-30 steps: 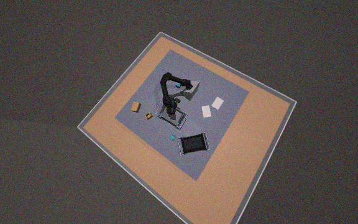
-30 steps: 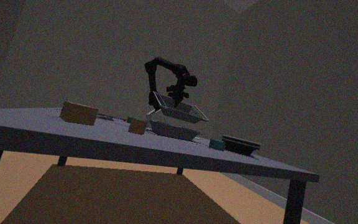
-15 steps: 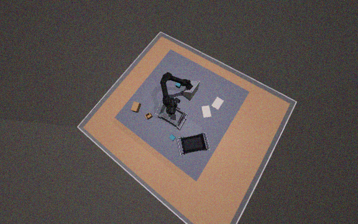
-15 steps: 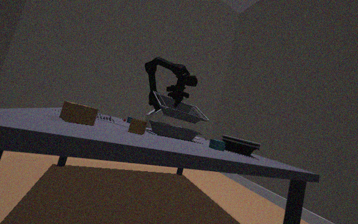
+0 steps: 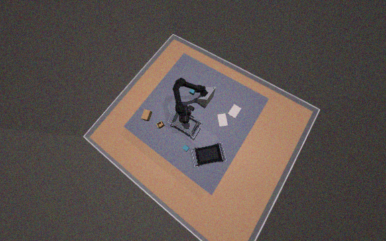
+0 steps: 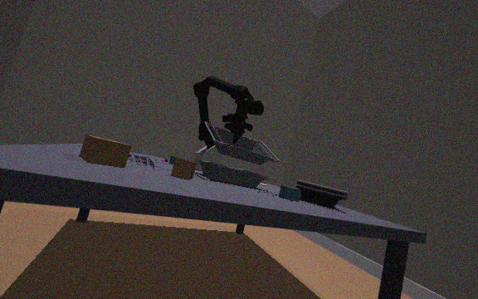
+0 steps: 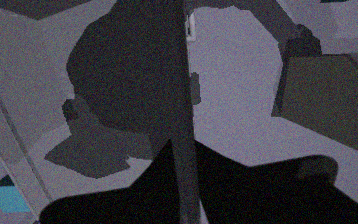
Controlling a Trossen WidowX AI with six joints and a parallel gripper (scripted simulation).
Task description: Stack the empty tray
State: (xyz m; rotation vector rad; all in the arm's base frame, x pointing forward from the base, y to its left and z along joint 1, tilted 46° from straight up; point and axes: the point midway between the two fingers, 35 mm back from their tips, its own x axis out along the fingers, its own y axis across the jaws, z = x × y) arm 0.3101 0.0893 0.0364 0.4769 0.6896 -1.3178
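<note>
The grey tray lies 8 cm ahead of my gripper tip and 2 cm to the left of it.
</note>
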